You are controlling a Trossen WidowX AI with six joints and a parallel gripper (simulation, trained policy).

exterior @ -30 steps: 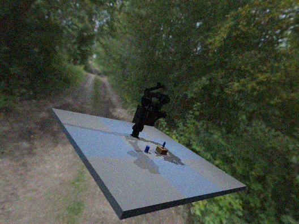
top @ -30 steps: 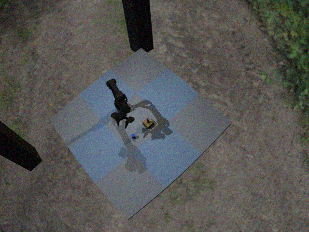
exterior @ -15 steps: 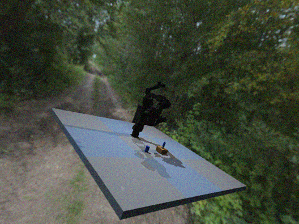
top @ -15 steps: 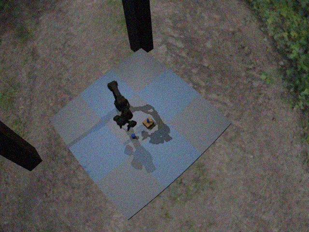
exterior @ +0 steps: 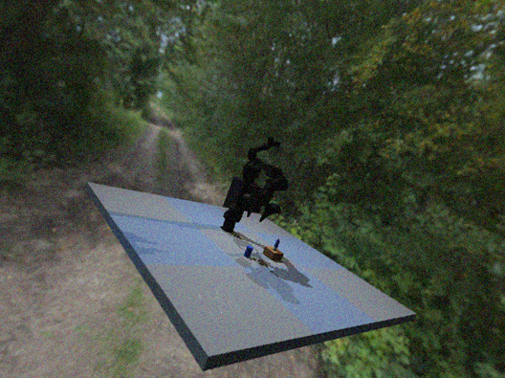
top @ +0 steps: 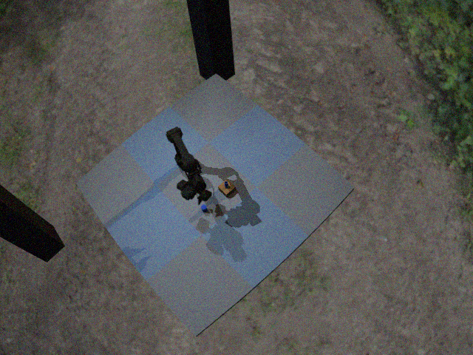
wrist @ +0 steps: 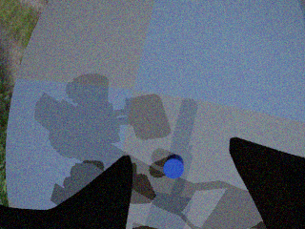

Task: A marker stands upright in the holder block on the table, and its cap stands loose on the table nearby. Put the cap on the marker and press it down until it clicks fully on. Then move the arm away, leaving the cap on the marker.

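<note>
The blue cap is 40 mm to the left of my gripper tip and 160 mm below it. The rest, counted from my gripper tip: blue marker: 220 mm to the left, 100 mm below; holder block: 220 mm to the left, 160 mm below.
</note>
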